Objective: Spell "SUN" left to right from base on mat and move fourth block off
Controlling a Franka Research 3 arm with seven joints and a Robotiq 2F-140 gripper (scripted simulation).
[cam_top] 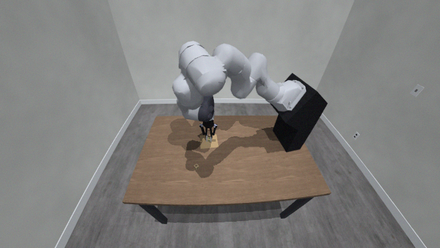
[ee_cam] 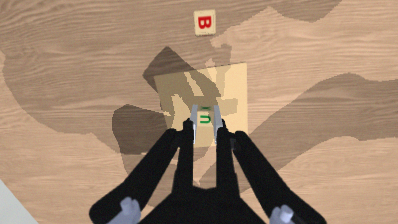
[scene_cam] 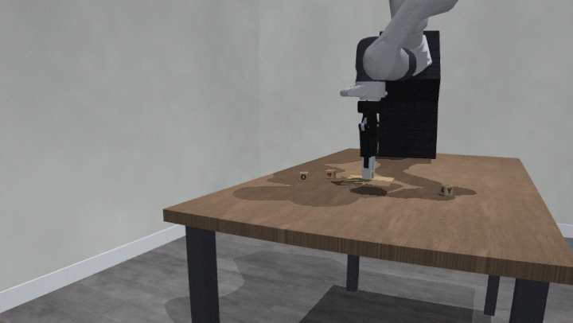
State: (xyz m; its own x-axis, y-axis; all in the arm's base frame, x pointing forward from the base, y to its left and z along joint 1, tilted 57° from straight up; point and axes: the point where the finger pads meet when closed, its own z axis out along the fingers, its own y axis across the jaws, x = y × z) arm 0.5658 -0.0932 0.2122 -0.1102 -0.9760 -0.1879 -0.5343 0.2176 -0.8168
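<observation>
My gripper is now 2 cm above the U block. The rest, counted from my hand: S block (4 cm ahead, 19 cm to the right, 3 cm below); then tan mat (4 cm below).
</observation>
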